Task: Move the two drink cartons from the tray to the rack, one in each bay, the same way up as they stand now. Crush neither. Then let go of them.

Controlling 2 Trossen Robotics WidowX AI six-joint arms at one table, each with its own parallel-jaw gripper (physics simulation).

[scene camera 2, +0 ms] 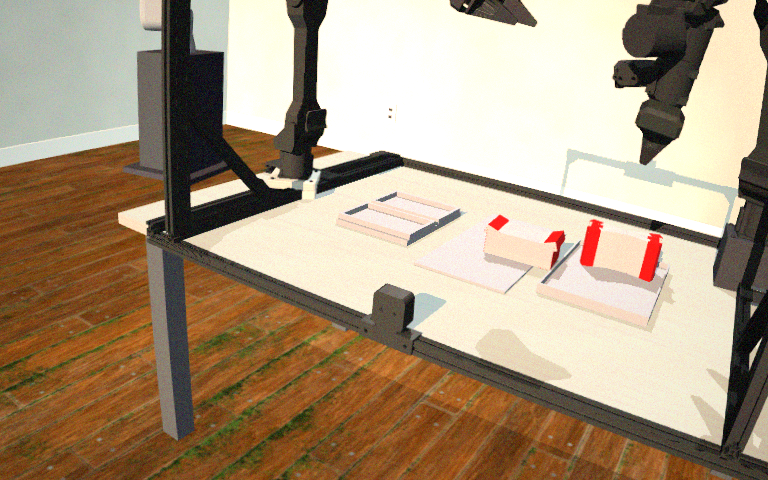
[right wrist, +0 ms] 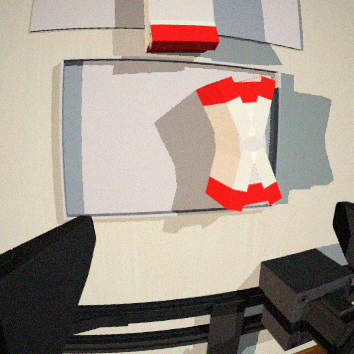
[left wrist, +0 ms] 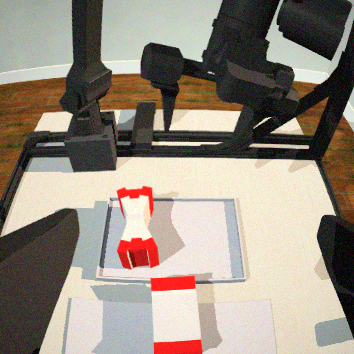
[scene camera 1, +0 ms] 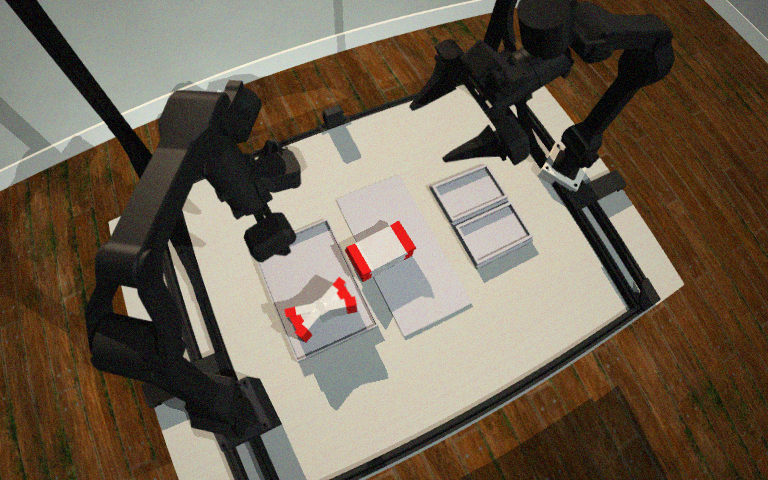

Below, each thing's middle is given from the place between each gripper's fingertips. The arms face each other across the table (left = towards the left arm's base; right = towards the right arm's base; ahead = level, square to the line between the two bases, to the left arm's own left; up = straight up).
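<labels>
My right gripper is 4 cm short of the grey tray (scene camera 1: 316,261), 1 cm to the right of it and 23 cm above it. As for the pale mat (scene camera 1: 422,289), I see it 8 cm ahead of my right hand, 21 cm to the left of it and 23 cm below it.
The pale mat is 1 cm ahead of my left hand, 1 cm to the right of it and 39 cm below it. The grey tray, counted from my left hand as well, is 3 cm behind, 21 cm to the right and 39 cm below.
</labels>
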